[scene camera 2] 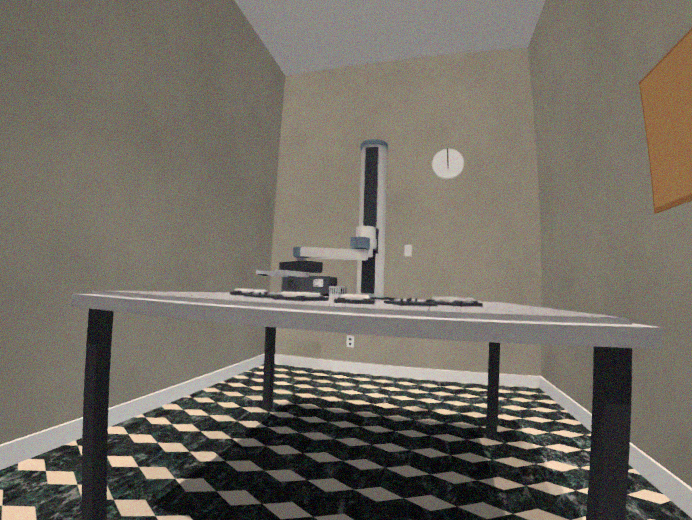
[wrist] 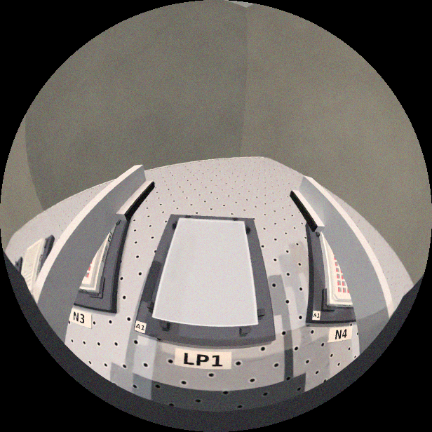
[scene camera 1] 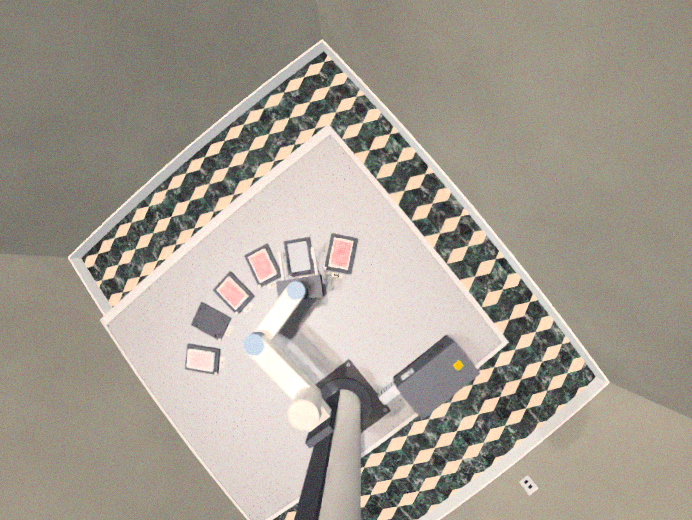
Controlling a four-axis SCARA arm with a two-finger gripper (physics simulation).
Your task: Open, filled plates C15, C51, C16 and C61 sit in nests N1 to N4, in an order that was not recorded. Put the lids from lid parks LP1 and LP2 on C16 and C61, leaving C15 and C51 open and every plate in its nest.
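Places are measured from the arm's base along level axes (x ahead, y up, z right), in millimetres.
Where they show: gripper, fingertip midpoint: (scene camera 2: 265,272) (scene camera 1: 296,249); arm's base, link origin: (scene camera 1: 344,403).
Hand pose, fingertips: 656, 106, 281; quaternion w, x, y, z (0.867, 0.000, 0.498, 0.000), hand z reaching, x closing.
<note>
Things, the pixels of their top centre, and the offset from my fingertips, as dx, dy, dz. "*": a spot on its surface instead.
- pale translucent lid, top centre: (scene camera 1: 298,256) -16, -76, -20
- N3, top centre: (scene camera 2: 301,292) (scene camera 1: 261,265) +58, -67, -174
- N4, top centre: (scene camera 1: 340,253) (scene camera 2: 251,289) -123, -67, +133
- red-filled plate, top centre: (scene camera 2: 356,294) (scene camera 1: 231,293) +48, -67, -362
- Park LP2, top centre: (scene camera 2: 409,298) (scene camera 1: 209,321) +15, -74, -532
- N1, top centre: (scene camera 2: 452,297) (scene camera 1: 199,360) -96, -65, -678
- grey control box, surface spot: (scene camera 1: 439,377) * -766, +21, +130
My gripper (scene camera 1: 299,265) (wrist: 224,176) is open and empty above lid park LP1 (wrist: 200,334), its fingers spread to either side. A pale translucent lid (scene camera 1: 298,251) (wrist: 207,272) lies flat in LP1. Open red-filled plates sit in N3 (scene camera 1: 262,265) (wrist: 95,267) and N4 (scene camera 1: 341,253) (wrist: 341,280), both partly behind the fingers in the wrist view. Another red-filled plate (scene camera 1: 233,291) sits in N2. Park LP2 (scene camera 1: 210,320) is dark and bears no lid. The plate in N1 (scene camera 1: 201,358) looks paler, as if under a lid. I cannot read the plate codes.
The nests and parks form an arc on the speckled table (scene camera 1: 380,290) (scene camera 2: 503,315). The arm's column (scene camera 2: 373,195) stands behind them. A grey control box (scene camera 1: 439,377) (scene camera 2: 307,284) stands beside the base. N3 and N4 flank LP1 closely.
</note>
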